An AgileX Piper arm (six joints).
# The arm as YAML. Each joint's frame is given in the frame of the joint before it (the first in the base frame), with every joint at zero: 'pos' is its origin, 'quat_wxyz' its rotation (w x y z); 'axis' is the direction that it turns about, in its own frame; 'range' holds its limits. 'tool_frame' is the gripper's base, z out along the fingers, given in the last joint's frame.
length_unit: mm
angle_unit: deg
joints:
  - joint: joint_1
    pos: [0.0, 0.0, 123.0]
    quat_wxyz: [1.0, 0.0, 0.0, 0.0]
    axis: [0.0, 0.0, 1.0]
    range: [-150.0, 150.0]
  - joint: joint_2
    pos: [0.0, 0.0, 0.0]
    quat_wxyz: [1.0, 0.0, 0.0, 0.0]
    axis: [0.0, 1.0, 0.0]
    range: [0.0, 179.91]
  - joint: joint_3
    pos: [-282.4, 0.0, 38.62]
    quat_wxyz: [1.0, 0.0, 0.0, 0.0]
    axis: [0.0, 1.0, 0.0]
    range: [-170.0, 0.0]
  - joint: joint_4
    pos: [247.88, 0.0, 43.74]
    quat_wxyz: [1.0, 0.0, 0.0, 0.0]
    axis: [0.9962, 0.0, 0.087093]
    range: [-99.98, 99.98]
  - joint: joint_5
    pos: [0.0, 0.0, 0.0]
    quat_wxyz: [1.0, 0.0, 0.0, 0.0]
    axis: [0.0, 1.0, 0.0]
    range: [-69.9, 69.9]
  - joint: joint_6
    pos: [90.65, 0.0, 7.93]
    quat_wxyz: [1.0, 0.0, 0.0, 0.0]
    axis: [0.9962, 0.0, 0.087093]
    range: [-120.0, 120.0]
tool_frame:
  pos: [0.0, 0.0, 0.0]
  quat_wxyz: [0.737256, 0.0, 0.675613, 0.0]
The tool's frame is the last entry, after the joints.
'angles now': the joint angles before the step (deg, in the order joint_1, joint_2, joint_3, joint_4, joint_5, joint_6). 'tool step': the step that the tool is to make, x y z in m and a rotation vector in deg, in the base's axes. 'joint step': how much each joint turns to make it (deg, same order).
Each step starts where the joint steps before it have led.
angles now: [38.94 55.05 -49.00 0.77 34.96 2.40]
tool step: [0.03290 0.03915 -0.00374 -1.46 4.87 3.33]
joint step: [1.22 11.78 -7.39 4.98 0.43 -3.82]
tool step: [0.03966 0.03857 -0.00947 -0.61 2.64 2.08]
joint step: [0.03 11.97 -8.22 4.34 -1.03 -4.11]
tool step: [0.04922 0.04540 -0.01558 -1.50 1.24 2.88]
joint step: [0.01 14.20 -12.19 3.11 0.46 -4.81]
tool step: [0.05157 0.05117 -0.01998 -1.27 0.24 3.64]
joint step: [0.42 15.71 -17.13 1.79 3.09 -3.95]
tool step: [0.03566 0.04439 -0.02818 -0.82 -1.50 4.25]
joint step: [1.02 13.48 -15.37 1.00 2.04 -3.96]
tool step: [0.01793 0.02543 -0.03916 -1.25 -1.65 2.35]
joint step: [0.85 8.76 -6.80 -0.05 -1.93 -2.81]
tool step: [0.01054 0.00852 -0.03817 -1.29 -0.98 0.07]
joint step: [0.11 5.10 -1.02 -0.61 -3.89 -1.19]
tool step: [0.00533 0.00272 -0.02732 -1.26 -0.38 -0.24]
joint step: [0.00 3.15 -0.01 -0.88 -2.62 -0.24]
